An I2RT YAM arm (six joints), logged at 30 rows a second.
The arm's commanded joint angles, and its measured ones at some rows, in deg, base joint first. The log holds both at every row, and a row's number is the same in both.
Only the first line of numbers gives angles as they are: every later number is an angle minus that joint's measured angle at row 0.
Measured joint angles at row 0: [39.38 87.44 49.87 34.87 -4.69 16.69]
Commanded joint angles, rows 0 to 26: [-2.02 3.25 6.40 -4.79 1.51 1.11]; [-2.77 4.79 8.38 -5.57 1.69 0.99]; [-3.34 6.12 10.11 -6.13 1.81 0.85]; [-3.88 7.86 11.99 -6.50 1.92 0.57]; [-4.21 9.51 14.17 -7.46 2.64 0.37]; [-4.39 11.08 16.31 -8.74 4.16 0.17]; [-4.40 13.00 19.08 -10.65 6.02 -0.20]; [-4.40 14.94 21.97 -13.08 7.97 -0.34]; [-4.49 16.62 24.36 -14.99 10.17 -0.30]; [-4.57 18.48 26.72 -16.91 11.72 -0.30]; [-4.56 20.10 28.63 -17.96 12.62 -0.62]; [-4.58 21.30 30.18 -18.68 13.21 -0.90]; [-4.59 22.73 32.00 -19.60 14.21 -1.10]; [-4.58 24.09 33.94 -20.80 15.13 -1.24]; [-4.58 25.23 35.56 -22.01 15.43 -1.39]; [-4.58 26.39 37.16 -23.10 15.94 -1.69]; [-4.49 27.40 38.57 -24.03 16.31 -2.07]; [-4.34 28.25 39.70 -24.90 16.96 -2.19]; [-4.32 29.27 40.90 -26.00 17.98 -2.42]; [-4.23 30.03 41.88 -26.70 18.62 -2.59]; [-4.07 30.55 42.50 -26.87 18.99 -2.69]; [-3.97 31.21 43.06 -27.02 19.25 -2.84]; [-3.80 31.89 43.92 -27.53 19.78 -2.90]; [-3.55 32.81 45.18 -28.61 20.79 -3.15]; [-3.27 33.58 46.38 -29.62 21.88 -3.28]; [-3.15 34.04 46.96 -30.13 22.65 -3.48]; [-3.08 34.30 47.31 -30.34 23.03 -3.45]
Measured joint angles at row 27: [-3.81 34.64 44.45 -27.06 19.59 -2.60]
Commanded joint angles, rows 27 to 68: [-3.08 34.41 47.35 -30.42 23.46 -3.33]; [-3.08 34.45 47.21 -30.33 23.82 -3.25]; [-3.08 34.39 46.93 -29.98 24.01 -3.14]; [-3.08 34.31 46.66 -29.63 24.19 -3.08]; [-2.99 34.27 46.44 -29.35 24.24 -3.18]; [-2.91 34.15 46.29 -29.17 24.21 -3.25]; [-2.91 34.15 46.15 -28.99 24.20 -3.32]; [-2.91 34.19 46.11 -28.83 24.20 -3.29]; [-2.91 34.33 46.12 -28.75 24.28 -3.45]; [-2.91 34.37 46.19 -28.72 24.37 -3.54]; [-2.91 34.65 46.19 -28.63 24.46 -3.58]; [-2.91 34.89 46.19 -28.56 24.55 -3.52]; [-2.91 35.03 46.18 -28.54 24.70 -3.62]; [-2.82 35.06 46.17 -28.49 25.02 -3.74]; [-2.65 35.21 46.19 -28.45 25.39 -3.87]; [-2.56 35.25 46.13 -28.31 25.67 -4.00]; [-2.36 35.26 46.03 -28.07 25.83 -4.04]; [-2.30 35.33 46.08 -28.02 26.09 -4.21]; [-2.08 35.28 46.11 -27.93 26.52 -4.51]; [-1.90 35.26 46.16 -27.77 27.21 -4.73]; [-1.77 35.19 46.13 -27.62 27.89 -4.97]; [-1.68 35.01 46.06 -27.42 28.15 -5.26]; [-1.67 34.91 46.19 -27.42 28.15 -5.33]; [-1.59 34.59 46.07 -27.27 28.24 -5.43]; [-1.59 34.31 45.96 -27.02 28.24 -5.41]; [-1.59 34.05 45.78 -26.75 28.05 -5.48]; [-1.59 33.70 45.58 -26.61 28.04 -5.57]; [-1.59 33.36 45.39 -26.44 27.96 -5.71]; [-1.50 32.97 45.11 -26.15 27.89 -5.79]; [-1.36 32.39 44.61 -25.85 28.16 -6.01]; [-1.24 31.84 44.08 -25.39 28.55 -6.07]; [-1.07 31.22 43.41 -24.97 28.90 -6.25]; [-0.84 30.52 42.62 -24.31 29.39 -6.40]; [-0.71 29.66 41.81 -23.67 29.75 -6.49]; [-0.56 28.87 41.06 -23.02 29.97 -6.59]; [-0.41 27.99 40.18 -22.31 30.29 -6.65]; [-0.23 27.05 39.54 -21.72 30.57 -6.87]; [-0.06 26.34 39.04 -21.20 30.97 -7.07]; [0.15 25.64 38.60 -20.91 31.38 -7.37]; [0.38 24.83 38.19 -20.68 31.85 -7.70]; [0.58 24.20 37.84 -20.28 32.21 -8.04]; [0.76 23.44 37.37 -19.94 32.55 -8.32]
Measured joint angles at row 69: [0.10 29.18 37.79 -23.17 30.05 -6.73]
